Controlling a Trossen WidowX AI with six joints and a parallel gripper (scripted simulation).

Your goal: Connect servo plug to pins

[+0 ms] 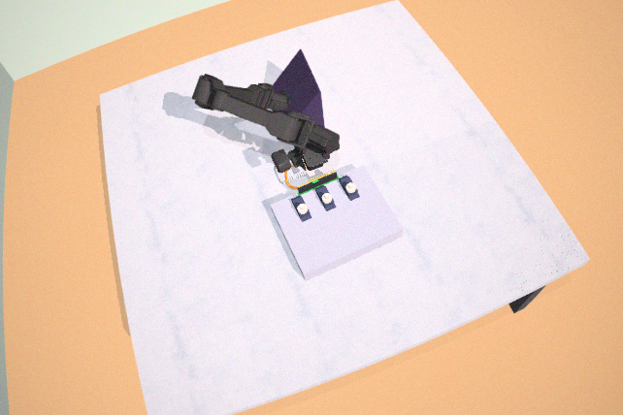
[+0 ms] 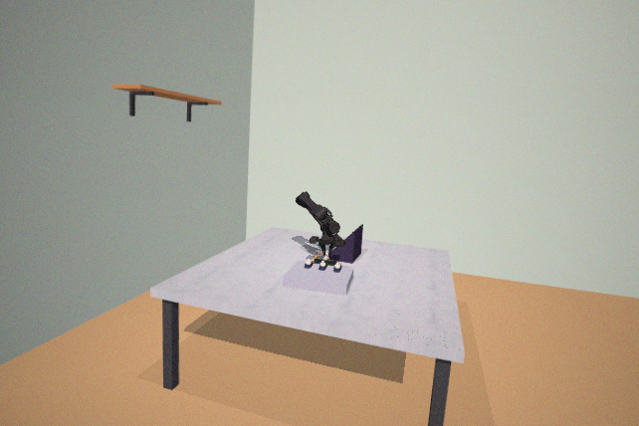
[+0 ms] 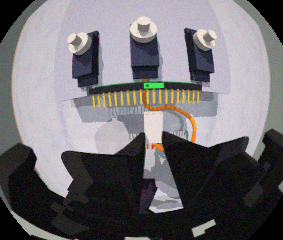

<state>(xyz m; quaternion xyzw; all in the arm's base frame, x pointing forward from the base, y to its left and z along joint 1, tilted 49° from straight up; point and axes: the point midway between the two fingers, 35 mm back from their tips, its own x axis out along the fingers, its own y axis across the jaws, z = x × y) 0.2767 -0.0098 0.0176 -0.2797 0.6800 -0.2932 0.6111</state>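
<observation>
My gripper tip is now 50 mm short of the green band. Also, from my gripper tip: printed holder 210 mm ahead, 50 mm below, 10 mm to the left.
</observation>
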